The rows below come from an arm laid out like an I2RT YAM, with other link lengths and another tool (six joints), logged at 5 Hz.
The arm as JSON. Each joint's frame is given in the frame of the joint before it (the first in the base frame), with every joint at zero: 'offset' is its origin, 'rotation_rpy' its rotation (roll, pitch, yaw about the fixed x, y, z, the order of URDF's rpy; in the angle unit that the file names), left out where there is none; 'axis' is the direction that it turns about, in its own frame. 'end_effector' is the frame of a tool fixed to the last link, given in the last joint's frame.
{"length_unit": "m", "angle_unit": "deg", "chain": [
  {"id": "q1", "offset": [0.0, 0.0, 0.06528], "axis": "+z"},
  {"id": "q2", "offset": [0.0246, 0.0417, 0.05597], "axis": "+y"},
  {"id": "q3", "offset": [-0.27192, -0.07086, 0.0], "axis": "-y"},
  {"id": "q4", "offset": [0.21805, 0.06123, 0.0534], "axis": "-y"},
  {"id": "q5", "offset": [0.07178, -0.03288, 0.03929], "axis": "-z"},
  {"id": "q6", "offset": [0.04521, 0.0, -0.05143], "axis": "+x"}
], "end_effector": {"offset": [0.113, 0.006, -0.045], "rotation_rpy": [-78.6, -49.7, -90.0]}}
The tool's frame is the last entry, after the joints.
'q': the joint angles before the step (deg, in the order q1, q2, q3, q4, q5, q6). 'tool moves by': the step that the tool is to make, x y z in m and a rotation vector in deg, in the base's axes. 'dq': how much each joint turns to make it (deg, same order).
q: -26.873 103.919 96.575 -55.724 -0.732 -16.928
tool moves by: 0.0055 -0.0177 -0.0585 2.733 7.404 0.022
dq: -1.660 9.824 -0.003 1.980 0.284 -1.944
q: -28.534 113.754 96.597 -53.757 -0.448 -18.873
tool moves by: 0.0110 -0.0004 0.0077 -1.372 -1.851 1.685
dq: 0.834 -0.002 1.685 0.586 0.023 -0.915
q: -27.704 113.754 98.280 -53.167 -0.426 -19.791
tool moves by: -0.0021 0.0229 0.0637 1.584 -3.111 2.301
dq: 1.678 -3.499 11.006 -12.428 -2.843 0.498
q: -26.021 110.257 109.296 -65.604 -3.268 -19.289
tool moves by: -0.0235 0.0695 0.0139 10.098 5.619 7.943
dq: 5.526 -1.478 2.112 -12.750 -7.454 -0.025
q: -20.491 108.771 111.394 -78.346 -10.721 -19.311
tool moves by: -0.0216 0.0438 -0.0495 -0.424 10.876 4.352
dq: 8.147 0.195 -13.197 3.555 4.043 3.186
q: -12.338 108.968 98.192 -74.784 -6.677 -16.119
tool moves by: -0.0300 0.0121 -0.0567 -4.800 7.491 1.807
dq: 4.373 -0.005 -15.985 9.599 6.097 2.427
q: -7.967 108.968 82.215 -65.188 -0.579 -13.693
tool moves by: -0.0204 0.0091 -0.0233 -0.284 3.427 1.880
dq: 1.887 0.000 -7.349 3.982 0.699 0.051
